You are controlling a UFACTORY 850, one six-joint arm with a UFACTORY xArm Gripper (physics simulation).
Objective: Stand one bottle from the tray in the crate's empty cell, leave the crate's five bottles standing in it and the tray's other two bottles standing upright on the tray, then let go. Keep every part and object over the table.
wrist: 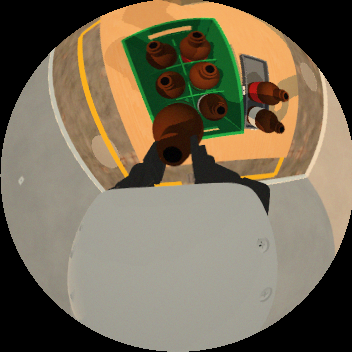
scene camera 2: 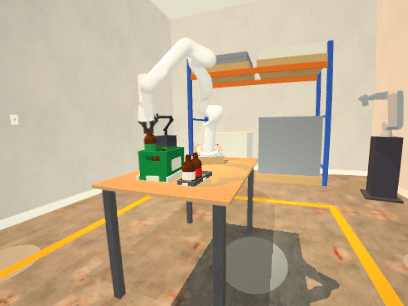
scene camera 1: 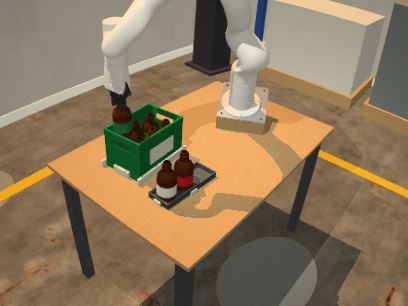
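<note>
My gripper [scene camera 1: 121,98] [scene camera 2: 148,128] [wrist: 177,148] is shut on the neck of a brown bottle with a green label [scene camera 1: 122,120] [scene camera 2: 150,140] [wrist: 177,124]. The bottle is upright at the front left corner of the green crate [scene camera 1: 122,155] [scene camera 2: 152,167] [wrist: 238,107]. Its lower part is hidden by the crate wall in scene camera 1; its label shows at the rim. Five brown bottles stand in the other cells, seen in the wrist view. A white-label bottle [scene camera 1: 166,181] [scene camera 2: 188,169] [wrist: 265,119] and a red-label bottle [scene camera 1: 184,171] [scene camera 2: 198,166] [wrist: 267,93] stand upright on the dark tray [scene camera 1: 207,175] [wrist: 255,64].
Pale rails [scene camera 1: 150,172] run along the foot of the crate on the wooden table [scene camera 1: 220,235] [scene camera 2: 165,189]. The tray stands beside the crate. The robot's base [scene camera 1: 242,120] is at the table's back. The crate is near the table's left edge in scene camera 1.
</note>
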